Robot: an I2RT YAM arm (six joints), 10 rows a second.
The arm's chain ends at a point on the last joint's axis. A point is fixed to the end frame.
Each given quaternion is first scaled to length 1.
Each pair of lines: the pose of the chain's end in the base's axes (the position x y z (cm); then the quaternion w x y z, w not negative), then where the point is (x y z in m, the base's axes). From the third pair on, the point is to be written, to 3 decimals.
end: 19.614 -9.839 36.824 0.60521 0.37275 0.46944 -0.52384
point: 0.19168 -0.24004 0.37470
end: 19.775 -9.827 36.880 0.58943 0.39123 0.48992 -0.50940
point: 0.19314 -0.24002 0.36550
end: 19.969 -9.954 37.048 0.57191 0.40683 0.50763 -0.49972
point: 0.194 -0.241 0.359
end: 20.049 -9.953 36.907 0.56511 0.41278 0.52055 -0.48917
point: 0.196 -0.240 0.352
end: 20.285 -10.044 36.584 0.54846 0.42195 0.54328 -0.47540
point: 0.199 -0.240 0.341
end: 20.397 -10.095 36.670 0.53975 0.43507 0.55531 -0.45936
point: 0.201 -0.239 0.335
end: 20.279 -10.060 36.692 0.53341 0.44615 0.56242 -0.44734
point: 0.200 -0.237 0.330
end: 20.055 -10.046 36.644 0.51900 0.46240 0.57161 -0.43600
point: 0.196 -0.235 0.322
